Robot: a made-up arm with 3 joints.
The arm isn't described. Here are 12 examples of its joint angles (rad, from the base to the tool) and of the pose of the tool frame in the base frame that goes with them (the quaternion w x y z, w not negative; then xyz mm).
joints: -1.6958 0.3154 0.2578
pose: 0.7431 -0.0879 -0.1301 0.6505 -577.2 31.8 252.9
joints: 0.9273 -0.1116 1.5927
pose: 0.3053 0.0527 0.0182 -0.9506 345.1 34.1 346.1
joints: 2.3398 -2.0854 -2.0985
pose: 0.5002 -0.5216 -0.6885 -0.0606 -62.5 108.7 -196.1
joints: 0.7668 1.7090 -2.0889
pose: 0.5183 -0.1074 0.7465 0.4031 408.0 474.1 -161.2
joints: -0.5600 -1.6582 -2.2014
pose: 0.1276 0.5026 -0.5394 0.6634 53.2 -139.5 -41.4
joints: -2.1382 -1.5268 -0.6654
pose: 0.1215 0.5122 0.4643 0.7122 111.8 75.5 163.8
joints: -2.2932 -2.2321 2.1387
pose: 0.4379 -0.5402 0.7178 0.0339 -40.8 174.6 -261.9
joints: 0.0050 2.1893 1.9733
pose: 0.2518 -0.4920 -0.7402 -0.3830 170.5 532.0 -321.6
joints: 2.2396 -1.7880 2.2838
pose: 0.3991 -0.7794 -0.0172 0.4827 -201.3 -28.6 -111.6
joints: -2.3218 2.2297 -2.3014
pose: 0.2972 0.8978 0.0092 -0.3249 -374.0 -379.9 -318.9
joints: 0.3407 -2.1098 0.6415
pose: 0.4350 0.8600 0.1303 -0.2326 70.6 -223.0 -88.5
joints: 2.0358 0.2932 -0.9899
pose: 0.8571 -0.0085 0.1458 -0.4941 479.6 -214.8 271.2
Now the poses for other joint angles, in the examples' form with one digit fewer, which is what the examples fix.
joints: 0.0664 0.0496 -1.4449
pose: 0.771 -0.018 0.017 0.636 -18 394 331
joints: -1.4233 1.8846 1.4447
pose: 0.588 -0.110 -0.801 -0.006 -550 264 -278
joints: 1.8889 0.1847 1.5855
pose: 0.165 0.091 -0.014 0.982 334 -299 314
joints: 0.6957 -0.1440 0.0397
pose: 0.931 0.068 -0.023 -0.359 321 260 365
